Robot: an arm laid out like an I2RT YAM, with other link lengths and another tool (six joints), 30 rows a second.
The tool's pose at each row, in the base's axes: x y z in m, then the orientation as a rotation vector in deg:
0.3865 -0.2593 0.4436 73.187 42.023 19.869
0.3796 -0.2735 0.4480 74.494 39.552 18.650
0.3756 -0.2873 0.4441 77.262 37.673 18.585
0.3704 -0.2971 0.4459 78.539 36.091 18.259
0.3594 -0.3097 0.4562 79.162 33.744 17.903
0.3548 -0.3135 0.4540 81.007 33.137 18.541
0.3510 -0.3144 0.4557 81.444 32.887 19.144
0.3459 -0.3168 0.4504 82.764 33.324 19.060
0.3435 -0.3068 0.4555 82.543 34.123 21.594
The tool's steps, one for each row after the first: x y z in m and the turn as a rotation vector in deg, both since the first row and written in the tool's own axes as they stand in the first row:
-0.0151 -0.0009 0.0064 0.786 -2.513 0.865
-0.0253 -0.0090 0.0135 2.808 -3.910 2.761
-0.0357 -0.0109 0.0174 3.636 -5.234 3.790
-0.0545 -0.0064 0.0205 3.694 -7.138 4.945
-0.0595 -0.0102 0.0200 5.075 -7.177 6.344
-0.0634 -0.0095 0.0183 5.269 -7.008 7.031
-0.0670 -0.0160 0.0161 6.604 -6.701 7.230
-0.0641 -0.0087 0.0077 6.004 -4.704 8.444

